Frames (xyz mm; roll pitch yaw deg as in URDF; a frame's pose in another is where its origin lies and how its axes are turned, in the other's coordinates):
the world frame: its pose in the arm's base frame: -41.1 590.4 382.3 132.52 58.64 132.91
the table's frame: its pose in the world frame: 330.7 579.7 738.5 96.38 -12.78 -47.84
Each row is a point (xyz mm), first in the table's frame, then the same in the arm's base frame.
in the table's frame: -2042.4 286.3 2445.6
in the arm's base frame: 1268.8 -92.3 2852.1
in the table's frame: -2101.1 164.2 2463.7
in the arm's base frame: 1154.1 -94.0 2926.3
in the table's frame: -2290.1 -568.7 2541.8
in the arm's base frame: 449.9 -141.7 3210.6
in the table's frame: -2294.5 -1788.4 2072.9
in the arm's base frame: -809.8 202.9 3166.6
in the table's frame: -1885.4 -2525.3 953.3
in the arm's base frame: -1692.0 1011.4 2437.3
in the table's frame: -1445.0 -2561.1 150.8
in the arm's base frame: -1847.0 1566.9 1725.5
